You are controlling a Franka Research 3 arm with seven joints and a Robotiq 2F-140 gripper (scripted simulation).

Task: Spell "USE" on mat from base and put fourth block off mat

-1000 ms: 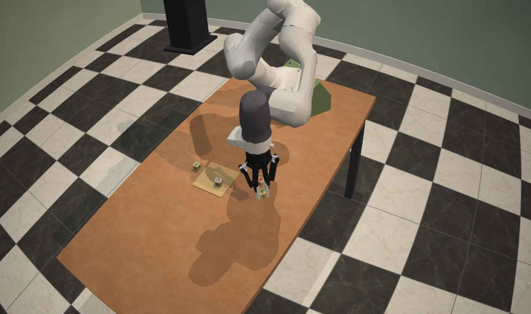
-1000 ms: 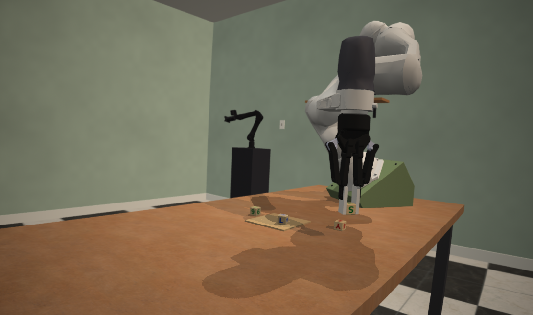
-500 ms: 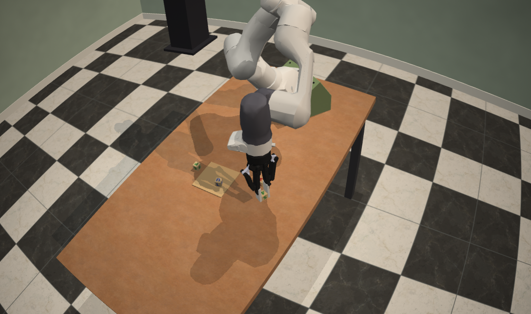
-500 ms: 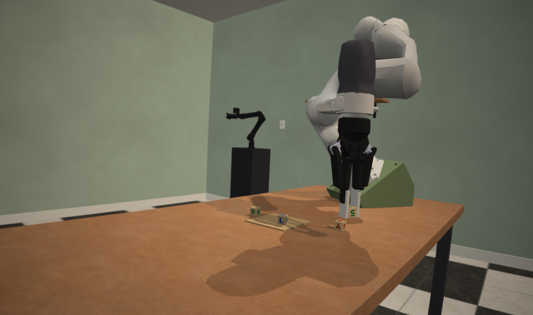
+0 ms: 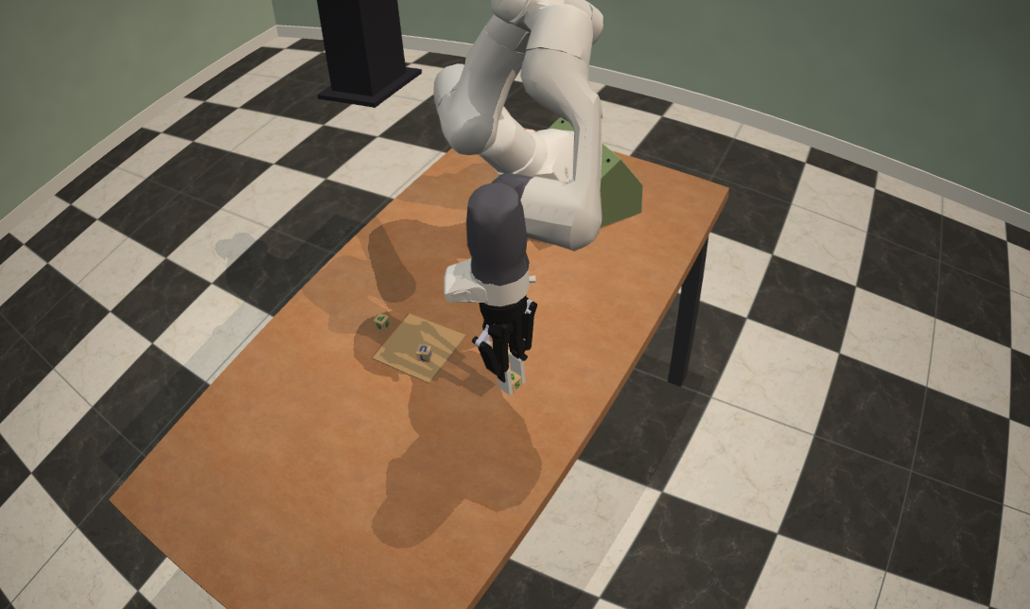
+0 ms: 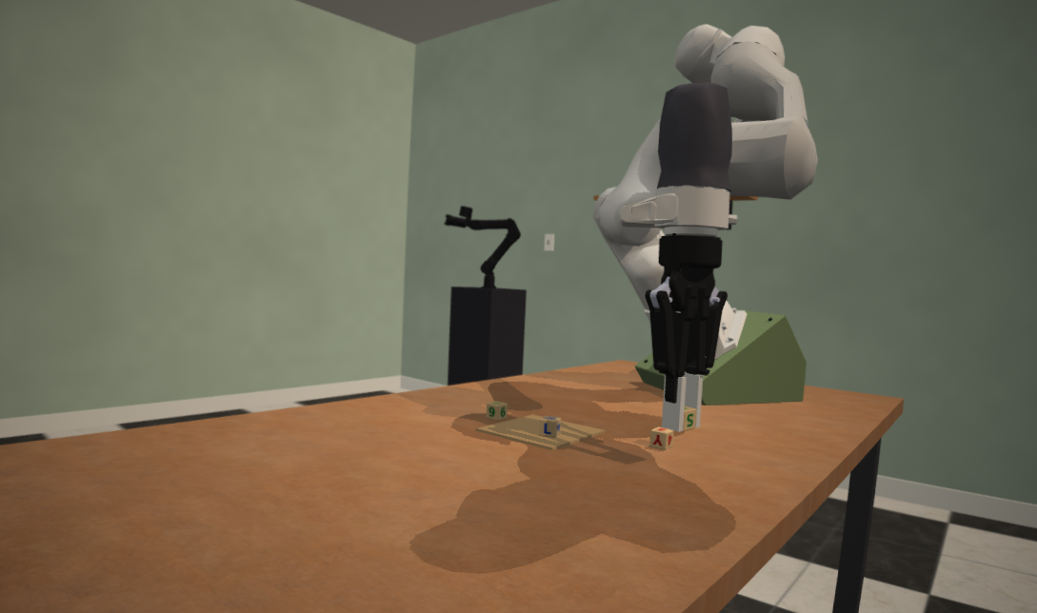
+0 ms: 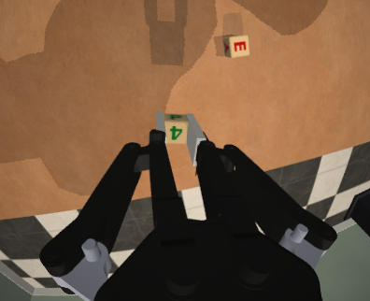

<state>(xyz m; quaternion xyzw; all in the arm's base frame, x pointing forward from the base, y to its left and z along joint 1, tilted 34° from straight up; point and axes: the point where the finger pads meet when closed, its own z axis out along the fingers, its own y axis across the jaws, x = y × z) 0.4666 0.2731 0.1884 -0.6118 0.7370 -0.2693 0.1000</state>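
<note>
Now: the S block 2 cm below my hand. Also, from my hand: U block (21 cm to the right, 8 cm below, 2 cm behind); then E block (10 cm behind, 8 cm below, 7 cm to the right); then mat (24 cm to the right, 9 cm below, 4 cm behind).
</note>
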